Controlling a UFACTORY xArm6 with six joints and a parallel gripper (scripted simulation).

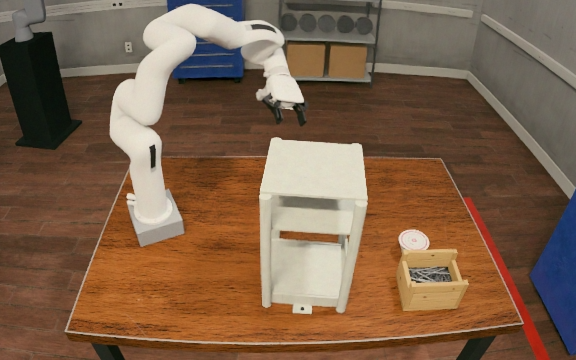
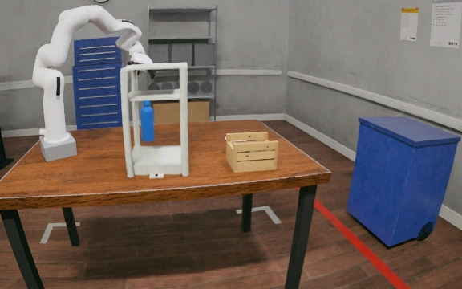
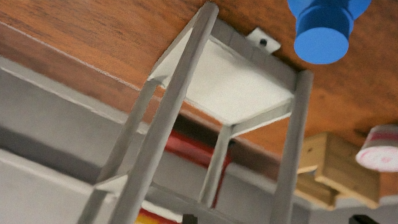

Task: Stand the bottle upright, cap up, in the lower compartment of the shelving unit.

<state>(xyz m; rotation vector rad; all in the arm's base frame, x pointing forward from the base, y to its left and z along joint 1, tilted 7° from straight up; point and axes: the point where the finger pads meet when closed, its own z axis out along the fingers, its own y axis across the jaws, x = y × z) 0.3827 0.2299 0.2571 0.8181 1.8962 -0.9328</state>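
The blue bottle lies 20 cm below my hand. The rest, counted from my hand: shelving unit 10 cm ahead, 31 cm to the right, 13 cm below; then white round disc 41 cm ahead, 18 cm to the right, 29 cm below; then wooden crate 45 cm ahead, 33 cm to the right, 28 cm below.
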